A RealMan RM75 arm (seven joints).
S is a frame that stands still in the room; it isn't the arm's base.
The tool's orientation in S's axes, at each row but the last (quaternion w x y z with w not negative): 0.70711, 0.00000, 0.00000, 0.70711; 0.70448, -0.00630, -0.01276, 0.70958; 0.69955, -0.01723, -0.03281, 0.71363; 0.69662, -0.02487, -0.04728, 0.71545
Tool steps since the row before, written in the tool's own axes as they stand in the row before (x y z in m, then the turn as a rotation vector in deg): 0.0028, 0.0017, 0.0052, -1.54, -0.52, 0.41; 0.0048, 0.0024, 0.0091, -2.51, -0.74, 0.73; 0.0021, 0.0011, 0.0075, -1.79, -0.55, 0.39; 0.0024, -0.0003, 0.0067, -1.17, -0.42, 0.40
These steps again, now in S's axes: -0.0017, 0.0028, 0.0052, 0.52, -1.54, 0.41; -0.0027, 0.0047, 0.0091, 0.74, -2.51, 0.73; -0.0017, 0.0019, 0.0074, 0.56, -1.79, 0.39; -0.0004, 0.0022, 0.0068, 0.41, -1.17, 0.41
